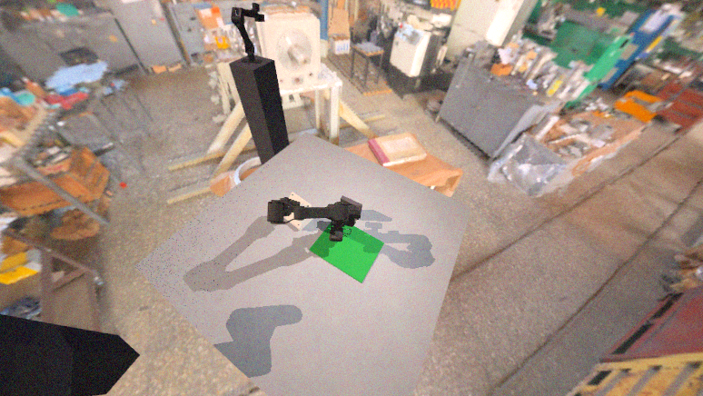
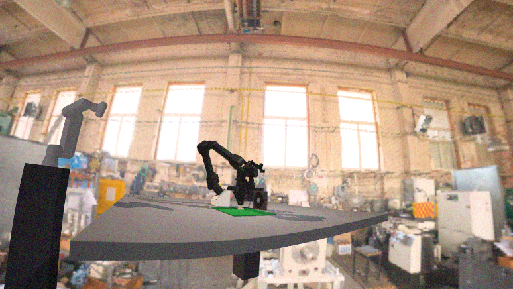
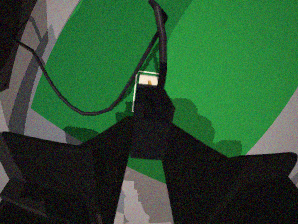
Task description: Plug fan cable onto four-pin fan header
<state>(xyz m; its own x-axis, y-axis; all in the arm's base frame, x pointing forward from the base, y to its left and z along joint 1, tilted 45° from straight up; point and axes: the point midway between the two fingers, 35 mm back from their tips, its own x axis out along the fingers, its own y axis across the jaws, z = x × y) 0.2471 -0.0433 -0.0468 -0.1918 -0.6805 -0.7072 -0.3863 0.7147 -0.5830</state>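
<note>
The dark plug is 1 cm ahead of my gripper tip and 1 cm above it. From my gripper tip the other things lie so: flat green board (8 cm ahead, 3 cm to the right, 5 cm below); then black fan (15 cm to the left, 2 cm above).
</note>
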